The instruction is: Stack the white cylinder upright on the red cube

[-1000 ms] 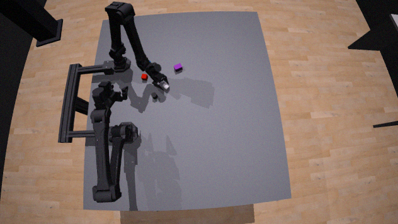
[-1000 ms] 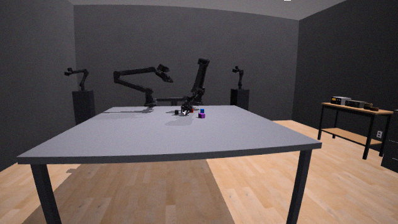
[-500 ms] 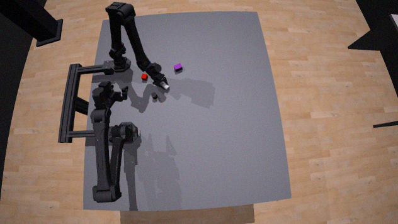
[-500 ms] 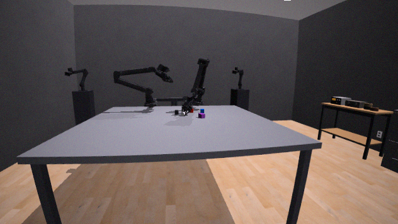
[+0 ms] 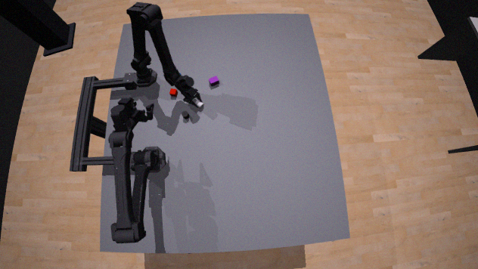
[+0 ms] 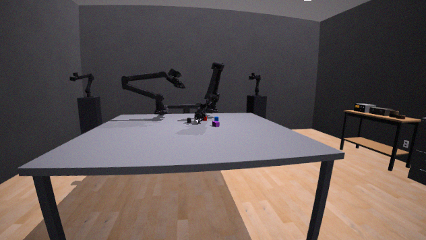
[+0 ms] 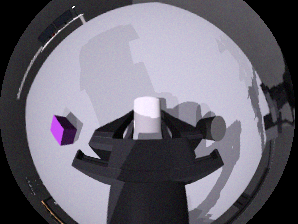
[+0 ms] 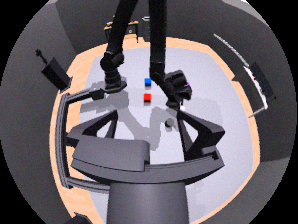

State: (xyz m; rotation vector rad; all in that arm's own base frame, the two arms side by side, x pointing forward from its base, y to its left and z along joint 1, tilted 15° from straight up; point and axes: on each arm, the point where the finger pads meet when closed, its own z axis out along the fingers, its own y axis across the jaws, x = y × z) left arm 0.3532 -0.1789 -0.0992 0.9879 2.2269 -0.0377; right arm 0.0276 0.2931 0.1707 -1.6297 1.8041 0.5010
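Now: the red cube 16 cm behind my left hand and 12 cm to the left of it. Also, from my left hand: white cylinder: right at my left hand; dark cylinder: 10 cm behind, 5 cm to the right; purple cube: 15 cm to the left, 12 cm ahead.
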